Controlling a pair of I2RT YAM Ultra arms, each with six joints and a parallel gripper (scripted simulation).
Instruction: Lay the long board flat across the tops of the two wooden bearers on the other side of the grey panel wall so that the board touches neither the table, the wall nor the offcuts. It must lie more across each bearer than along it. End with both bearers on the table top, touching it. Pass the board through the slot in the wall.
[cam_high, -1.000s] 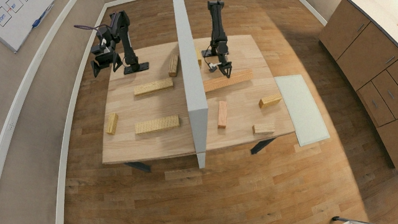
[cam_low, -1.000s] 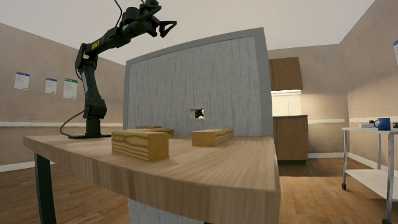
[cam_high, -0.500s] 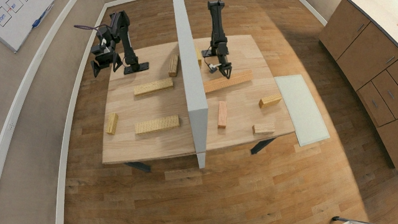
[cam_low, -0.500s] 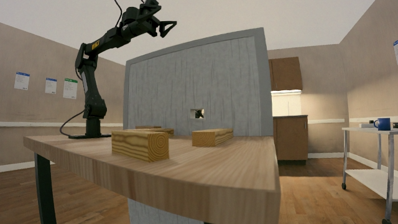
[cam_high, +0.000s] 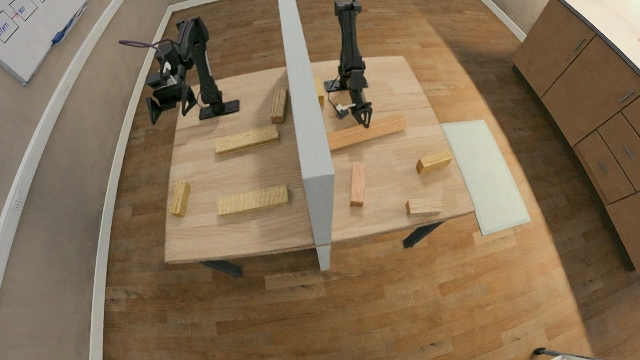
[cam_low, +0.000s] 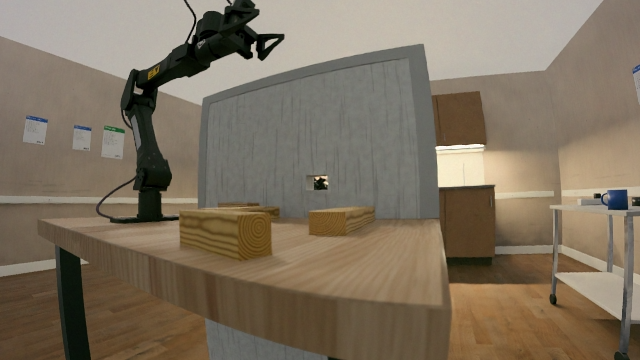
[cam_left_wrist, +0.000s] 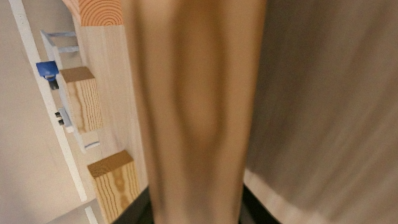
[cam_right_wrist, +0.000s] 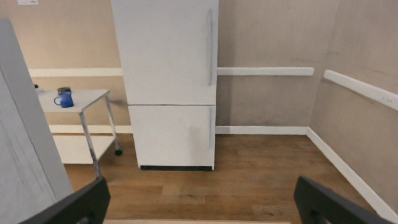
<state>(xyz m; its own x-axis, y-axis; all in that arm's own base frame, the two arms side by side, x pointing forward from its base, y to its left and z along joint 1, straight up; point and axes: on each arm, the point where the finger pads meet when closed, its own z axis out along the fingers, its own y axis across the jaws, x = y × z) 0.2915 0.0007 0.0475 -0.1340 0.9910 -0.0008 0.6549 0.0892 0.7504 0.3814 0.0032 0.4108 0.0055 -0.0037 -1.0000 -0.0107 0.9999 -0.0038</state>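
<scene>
Now: left hand 10 mm short of the long board and 10 mm above it. From my left hand the other things lie so: small block 770 mm to the right, 140 mm ahead, 30 mm below.
</scene>
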